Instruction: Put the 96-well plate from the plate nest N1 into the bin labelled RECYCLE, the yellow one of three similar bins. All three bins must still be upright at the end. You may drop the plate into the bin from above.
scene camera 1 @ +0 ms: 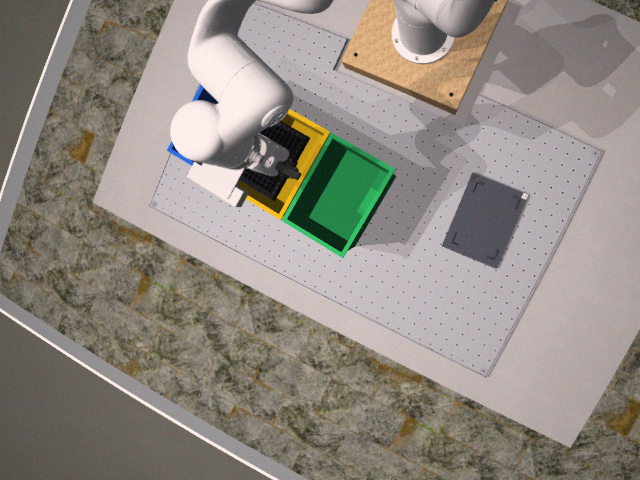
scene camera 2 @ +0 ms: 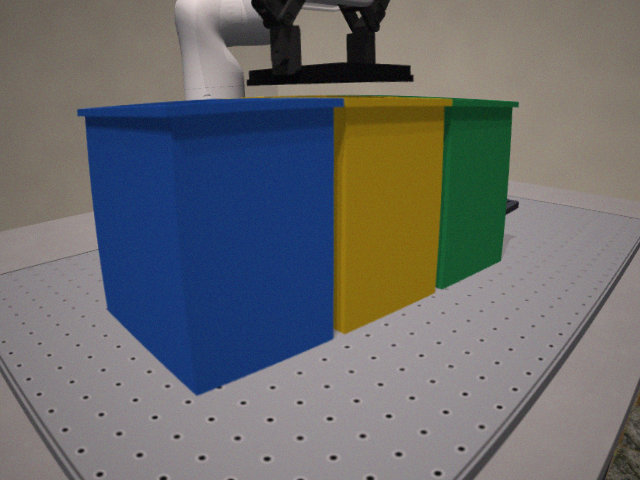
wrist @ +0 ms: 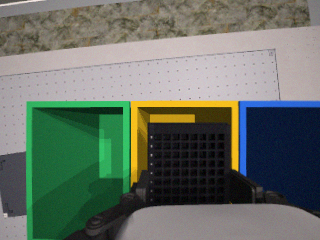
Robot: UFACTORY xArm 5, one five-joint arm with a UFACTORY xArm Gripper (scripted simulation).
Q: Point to a green bin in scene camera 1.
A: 331, 207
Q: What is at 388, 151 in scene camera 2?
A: A yellow bin.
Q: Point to a blue bin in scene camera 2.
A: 215, 221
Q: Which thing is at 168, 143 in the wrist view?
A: A black 96-well plate.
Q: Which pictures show the green bin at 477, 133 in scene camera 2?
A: Scene camera 1, scene camera 2 and the wrist view: all of them.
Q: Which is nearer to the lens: the yellow bin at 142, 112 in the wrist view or the green bin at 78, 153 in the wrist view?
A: The yellow bin.
